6 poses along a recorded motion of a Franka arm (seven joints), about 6.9 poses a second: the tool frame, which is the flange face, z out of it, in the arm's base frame.
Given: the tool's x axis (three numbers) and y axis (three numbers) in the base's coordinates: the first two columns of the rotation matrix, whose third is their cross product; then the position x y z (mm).
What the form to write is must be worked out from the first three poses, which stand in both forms.
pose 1, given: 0.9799, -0.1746, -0.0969, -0.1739, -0.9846, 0.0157, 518.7, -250.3, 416.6
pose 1, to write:
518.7, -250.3, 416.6
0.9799, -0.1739, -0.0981
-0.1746, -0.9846, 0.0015
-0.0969, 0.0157, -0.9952

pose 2, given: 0.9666, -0.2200, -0.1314, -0.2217, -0.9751, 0.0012, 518.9, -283.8, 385.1
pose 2, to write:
518.9, -283.8, 385.1
0.9666, -0.2217, -0.1284
-0.2200, -0.9751, 0.0280
-0.1314, 0.0012, -0.9913

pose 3, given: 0.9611, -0.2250, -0.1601, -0.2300, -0.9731, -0.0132, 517.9, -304.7, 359.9
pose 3, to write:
517.9, -304.7, 359.9
0.9611, -0.2300, -0.1528
-0.2250, -0.9731, 0.0495
-0.1601, -0.0132, -0.9870

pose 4, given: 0.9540, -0.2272, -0.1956, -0.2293, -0.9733, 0.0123, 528.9, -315.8, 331.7
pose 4, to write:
528.9, -315.8, 331.7
0.9540, -0.2293, -0.1932
-0.2272, -0.9733, 0.0331
-0.1956, 0.0123, -0.9806

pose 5, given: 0.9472, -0.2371, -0.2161, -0.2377, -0.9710, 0.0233, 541.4, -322.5, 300.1
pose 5, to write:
541.4, -322.5, 300.1
0.9472, -0.2377, -0.2154
-0.2371, -0.9710, 0.0293
-0.2161, 0.0233, -0.9761

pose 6, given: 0.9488, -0.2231, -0.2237, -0.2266, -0.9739, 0.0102, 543.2, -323.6, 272.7
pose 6, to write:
543.2, -323.6, 272.7
0.9488, -0.2266, -0.2201
-0.2231, -0.9739, 0.0410
-0.2237, 0.0102, -0.9746

